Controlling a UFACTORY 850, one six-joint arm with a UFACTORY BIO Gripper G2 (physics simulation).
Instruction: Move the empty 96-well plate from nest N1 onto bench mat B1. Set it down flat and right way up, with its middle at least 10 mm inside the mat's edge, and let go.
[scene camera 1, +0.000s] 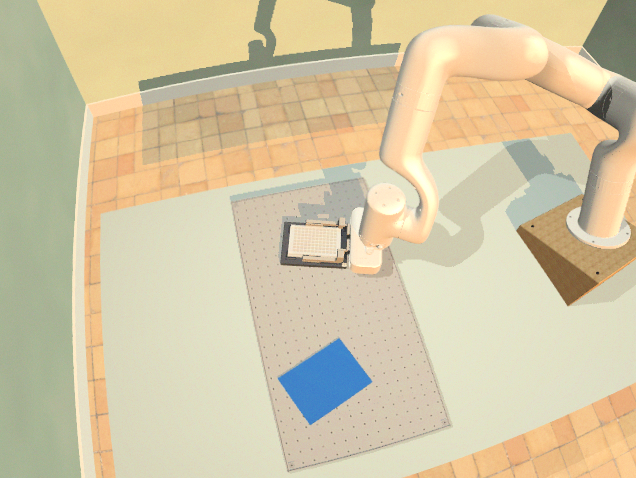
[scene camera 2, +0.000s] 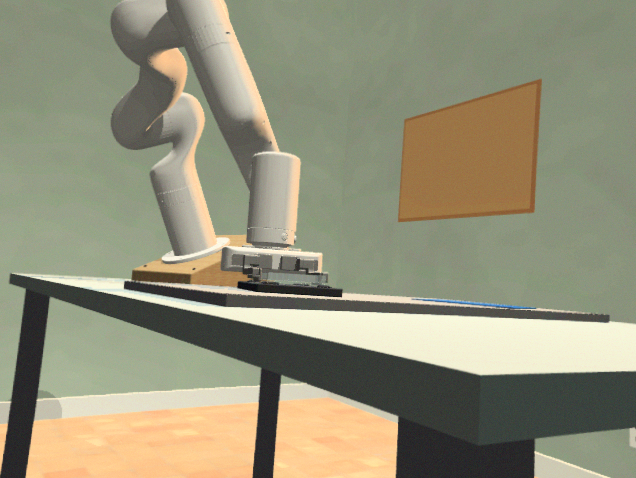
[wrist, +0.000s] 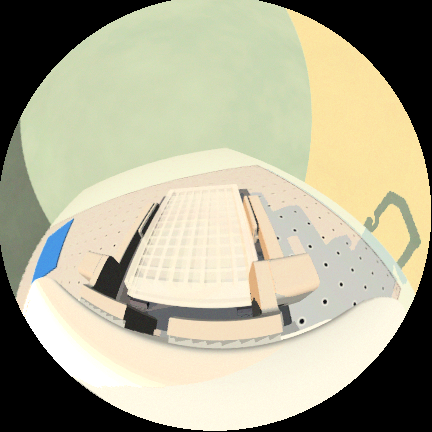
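The empty 96-well plate, pale with a grid of wells, lies flat and right way up over nest N1, a dark low frame. My gripper is low at the nest, with one finger along each long side of the plate. Both finger pads sit against its sides, and it is shut on the plate. The plate's underside is hidden. Bench mat B1 is a flat blue rectangle, turned at an angle, well apart from the nest.
The nest and the mat lie on a perforated board on the pale table. The arm's wooden base block stands beyond the board, on the gripper's side of the nest.
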